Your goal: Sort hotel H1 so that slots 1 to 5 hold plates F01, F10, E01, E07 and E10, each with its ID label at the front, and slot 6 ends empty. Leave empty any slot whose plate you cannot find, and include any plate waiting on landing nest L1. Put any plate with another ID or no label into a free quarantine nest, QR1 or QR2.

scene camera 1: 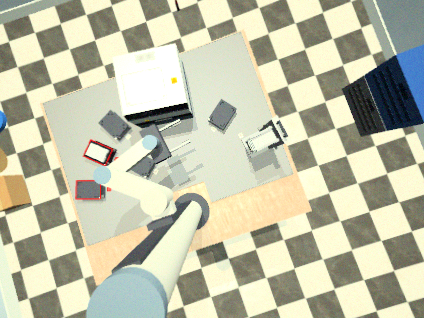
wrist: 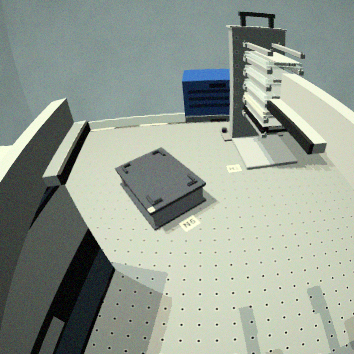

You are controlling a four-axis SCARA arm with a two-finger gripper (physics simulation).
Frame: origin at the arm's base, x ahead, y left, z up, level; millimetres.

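Seen in the pictures: gripper, between the fingertips: (scene camera 1: 185,130) (wrist: 176,96).
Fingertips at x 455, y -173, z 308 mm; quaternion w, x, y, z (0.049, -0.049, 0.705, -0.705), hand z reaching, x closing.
Pixels of each thing's top centre, then the offset from my fingertips to it.
- white plate, centre of its top: (scene camera 1: 96,152) dx +115, dy +613, dz -231 mm
- Landing nest L1, centre of its top: (scene camera 1: 112,124) dx +258, dy +461, dz -235 mm
- white boxy instrument, centre of its top: (scene camera 1: 149,79) dx +348, dy +100, dz -49 mm
- Bare dark nest N6, centre of its top: (wrist: 155,171) (scene camera 1: 222,113) dx +80, dy -237, dz -239 mm
- dark nest, centre of its top: (scene camera 1: 138,163) dx -45, dy +379, dz -235 mm
Hotel H1 (scene camera 1: 283,130) (wrist: 237,85) stands at the table's right edge. In the wrist view, several pale plates (wrist: 261,89) are stacked in its slots; the top rails hold no plate, the lowest slot is dark and unclear. No ID can be read. My gripper (scene camera 1: 185,131) (wrist: 176,96) is partly open with nothing between its fingers, in front of the white instrument and well left of the hotel. A white plate (scene camera 1: 99,152) sits in red-rimmed nest QR1 at the left. The other red-rimmed nest, QR2 (scene camera 1: 88,190), holds no plate. Landing nest L1 (scene camera 1: 114,124) shows no plate.
The white boxy instrument (scene camera 1: 150,85) stands at the back; its dark front (wrist: 80,285) is close at lower left in the wrist view. Bare dark nest N6 (scene camera 1: 222,115) (wrist: 160,177) lies between instrument and hotel. Another dark nest (scene camera 1: 143,167) is partly under the arm. A blue cabinet (wrist: 206,92) stands beyond.
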